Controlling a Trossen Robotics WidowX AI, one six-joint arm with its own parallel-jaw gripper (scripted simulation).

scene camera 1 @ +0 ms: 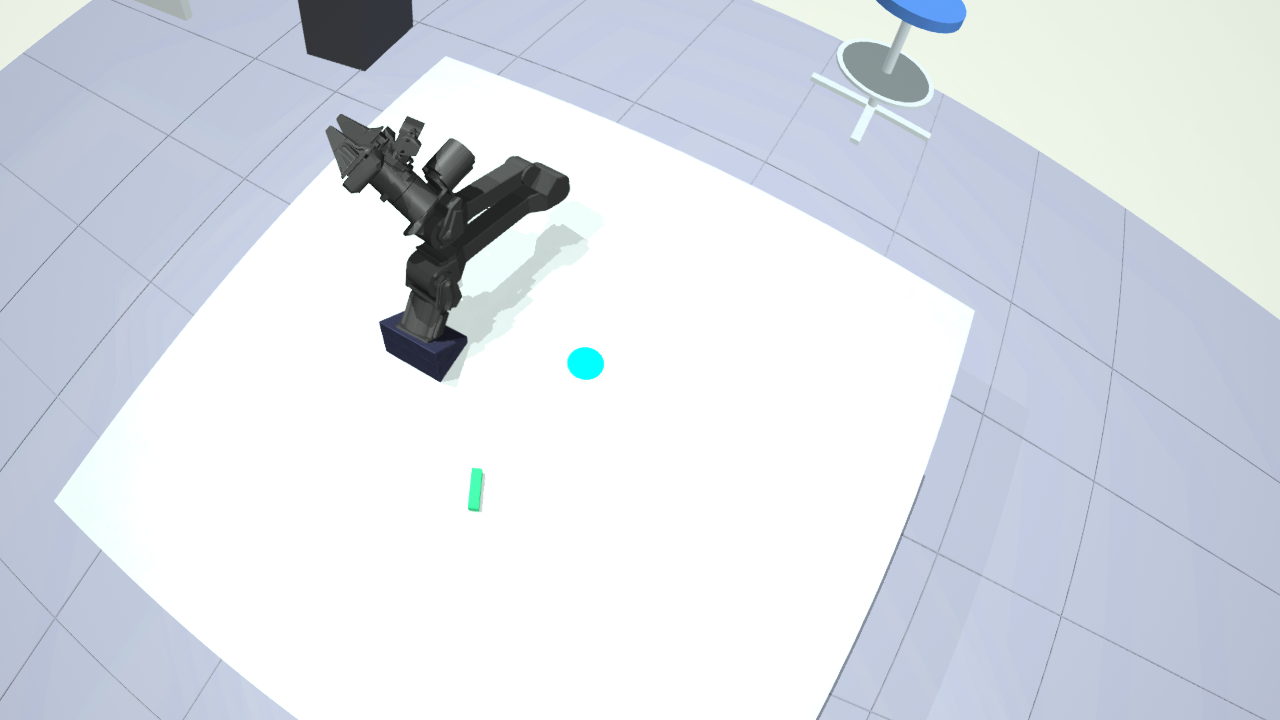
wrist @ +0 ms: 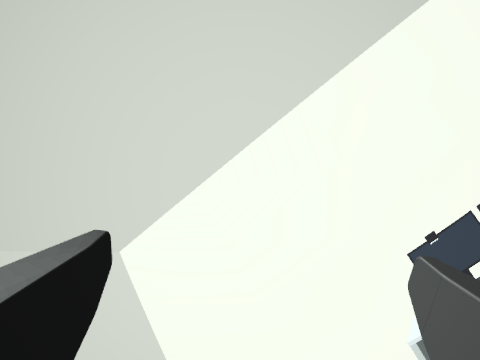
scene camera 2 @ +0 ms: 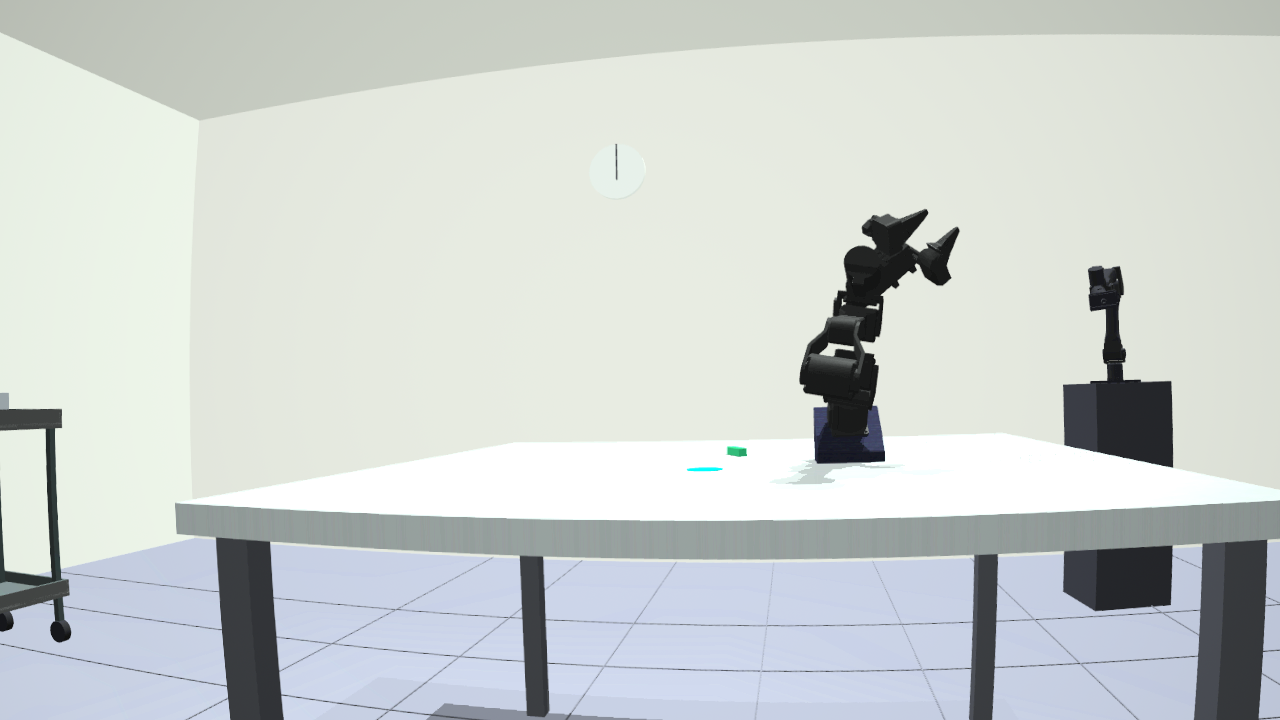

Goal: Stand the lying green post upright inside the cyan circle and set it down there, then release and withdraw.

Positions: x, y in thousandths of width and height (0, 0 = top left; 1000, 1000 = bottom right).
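A cyan circle (scene camera 1: 457, 505) is present. My gripper (scene camera 1: 261, 169) is open and holds nothing; it is also visible in the wrist view (wrist: 553, 729) and in scene camera 2 (scene camera 2: 736, 305).
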